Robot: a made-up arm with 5 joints. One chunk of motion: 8 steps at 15 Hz.
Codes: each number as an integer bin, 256 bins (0 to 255) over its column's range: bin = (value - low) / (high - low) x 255, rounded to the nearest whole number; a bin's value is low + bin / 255 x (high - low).
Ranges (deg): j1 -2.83..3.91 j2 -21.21..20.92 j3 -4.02..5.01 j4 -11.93..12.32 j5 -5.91..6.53
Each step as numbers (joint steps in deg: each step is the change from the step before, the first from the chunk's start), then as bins.
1 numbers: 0.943 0.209 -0.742 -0.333 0.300
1 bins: 143 130 93 122 127
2 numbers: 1.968 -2.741 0.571 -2.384 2.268
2 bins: 182 112 130 100 168
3 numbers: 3.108 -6.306 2.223 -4.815 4.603
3 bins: 225 90 176 75 215
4 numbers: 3.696 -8.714 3.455 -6.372 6.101
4 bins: 247 76 211 58 246
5 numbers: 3.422 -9.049 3.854 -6.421 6.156
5 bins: 237 74 222 58 247
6 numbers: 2.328 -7.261 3.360 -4.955 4.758
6 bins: 195 84 208 73 219
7 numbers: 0.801 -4.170 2.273 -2.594 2.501
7 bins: 137 103 178 98 172
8 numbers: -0.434 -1.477 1.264 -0.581 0.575
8 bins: 91 119 149 119 133
